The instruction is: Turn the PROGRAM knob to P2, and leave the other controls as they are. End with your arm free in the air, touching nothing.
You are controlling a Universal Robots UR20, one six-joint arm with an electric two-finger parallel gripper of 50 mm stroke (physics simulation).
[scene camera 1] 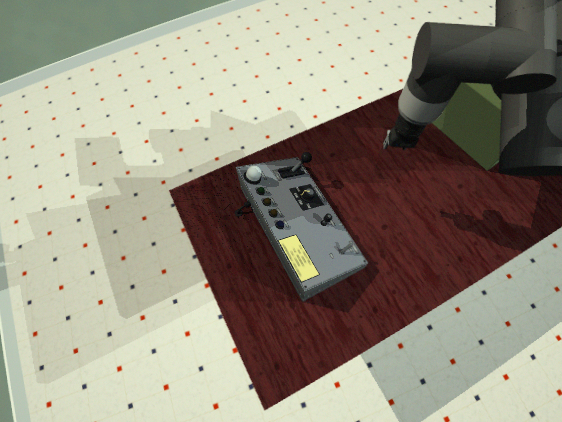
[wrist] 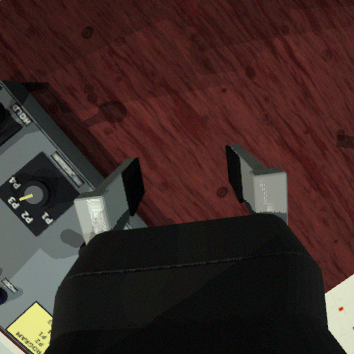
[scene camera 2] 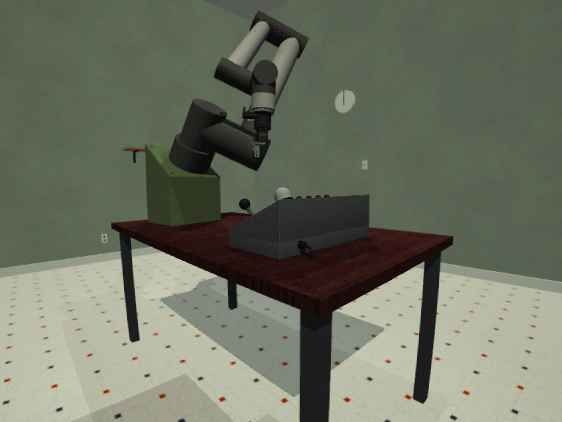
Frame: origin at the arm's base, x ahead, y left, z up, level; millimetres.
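Where they show: gripper, fingertip midpoint: (scene camera 1: 394, 146) (wrist: 183, 168) (scene camera 2: 255, 158); arm's base, origin of the base link: (scene camera 2: 189, 162).
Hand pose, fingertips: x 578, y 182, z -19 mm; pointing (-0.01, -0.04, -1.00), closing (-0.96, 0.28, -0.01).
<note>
Each offset is from my fingertips to the top centre of the thing. "*": to the spot under its first point.
The grey control box (scene camera 1: 310, 227) (scene camera 2: 325, 220) (wrist: 17, 260) stands on the dark red table. The PROGRAM knob {255 mm ahead, 18 mm right, 203 mm down} (scene camera 1: 307, 193) (wrist: 37, 193) is round and black with a yellow pointer line, on a black plate marked P1 to P4. In the wrist view the line points at P3. The knob does not show in scene camera 2. My gripper (scene camera 1: 386, 140) (scene camera 2: 257, 151) (wrist: 183, 168) is open and empty. It hangs in the air above the table, off to the arm's side of the box, well apart from the knob and touching nothing.
The box also bears a white dome {* 436 mm ahead, 87 mm right, 135 mm down} (scene camera 1: 253, 174) (scene camera 2: 283, 194), a ball-topped lever {231 mm ahead, 149 mm right, 167 mm down} (scene camera 1: 306, 157) (scene camera 2: 244, 203), several round buttons {* 398 mm ahead, 61 mm left, 159 mm down} (scene camera 1: 273, 213), a small black stick {225 mm ahead, 98 mm left, 196 mm down} (scene camera 1: 327, 218), a metal toggle {183 mm ahead, 211 mm left, 203 mm down} (scene camera 1: 347, 248) and a yellow label {* 350 mm ahead, 225 mm left, 176 mm down} (scene camera 1: 299, 258) (wrist: 35, 325). A green pedestal (scene camera 1: 470, 120) (scene camera 2: 195, 200) carries the arm.
</note>
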